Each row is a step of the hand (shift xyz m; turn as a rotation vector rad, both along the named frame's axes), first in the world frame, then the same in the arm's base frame.
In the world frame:
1: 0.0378 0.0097 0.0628 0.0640 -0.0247 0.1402
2: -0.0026 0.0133 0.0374 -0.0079 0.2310 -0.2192
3: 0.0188 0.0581 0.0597 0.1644 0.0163 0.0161
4: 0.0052 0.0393 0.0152 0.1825 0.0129 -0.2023
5: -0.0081 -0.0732 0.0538 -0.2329 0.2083 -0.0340
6: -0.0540 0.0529 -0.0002 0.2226 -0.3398 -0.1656
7: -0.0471 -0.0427 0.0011 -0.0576 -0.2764 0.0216
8: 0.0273 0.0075 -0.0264 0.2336 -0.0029 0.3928
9: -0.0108 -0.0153 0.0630 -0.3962 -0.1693 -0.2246
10: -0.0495 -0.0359 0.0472 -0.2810 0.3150 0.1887
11: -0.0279 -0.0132 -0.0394 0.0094 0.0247 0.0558
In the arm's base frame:
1: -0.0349 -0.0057 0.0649 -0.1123 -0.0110 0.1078
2: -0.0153 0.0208 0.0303 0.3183 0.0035 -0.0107
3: 0.0030 0.0261 0.0813 0.0016 -0.1300 0.1032
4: 0.0189 0.0147 0.0351 0.1457 -0.2287 -0.0292
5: -0.0904 0.0021 -0.0120 0.1768 0.2591 -0.0196
6: 0.0392 0.0645 0.0030 -0.1403 -0.3701 -0.1892
7: -0.0325 0.0264 -0.0479 -0.2195 -0.0368 -0.1751
8: 0.0233 -0.0309 0.0013 -0.2654 -0.0549 0.3680
9: -0.0537 0.0277 0.0259 0.0246 0.1992 -0.4425
10: -0.0584 0.0481 -0.0157 0.1063 0.4206 0.1599
11: 0.0166 0.0047 -0.0470 -0.0191 0.0213 0.0547

